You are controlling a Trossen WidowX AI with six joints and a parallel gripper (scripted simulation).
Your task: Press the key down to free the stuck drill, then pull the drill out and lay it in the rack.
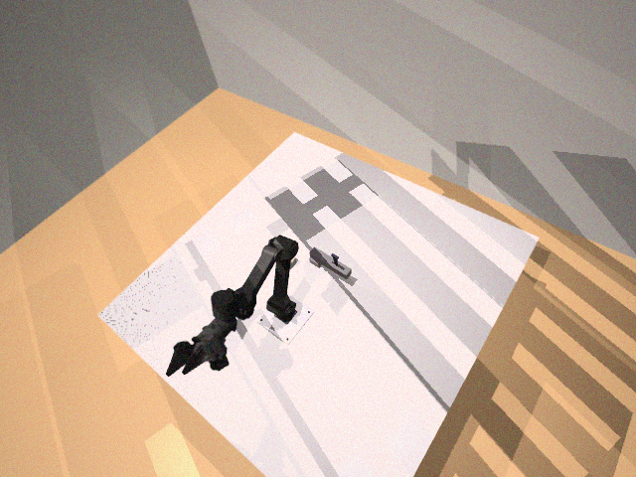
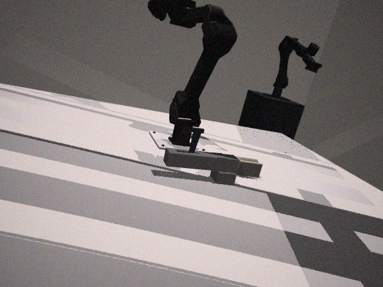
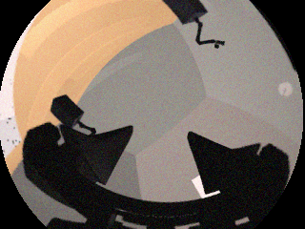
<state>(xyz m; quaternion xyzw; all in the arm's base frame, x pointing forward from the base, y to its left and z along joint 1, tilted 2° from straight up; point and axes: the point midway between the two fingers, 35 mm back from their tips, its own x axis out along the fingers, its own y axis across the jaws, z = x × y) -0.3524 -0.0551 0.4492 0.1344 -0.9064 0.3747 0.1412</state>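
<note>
Right now my gripper tip is 640 mm short of the dark blue key, 380 mm above it and 20 mm to the right of it. Round my gripper tip: grey block (640 mm ahead, 430 mm below, 50 mm to the left); then drill (640 mm ahead, 420 mm below, 70 mm to the left); then rack (570 mm ahead, 450 mm below, 220 mm to the left).
</note>
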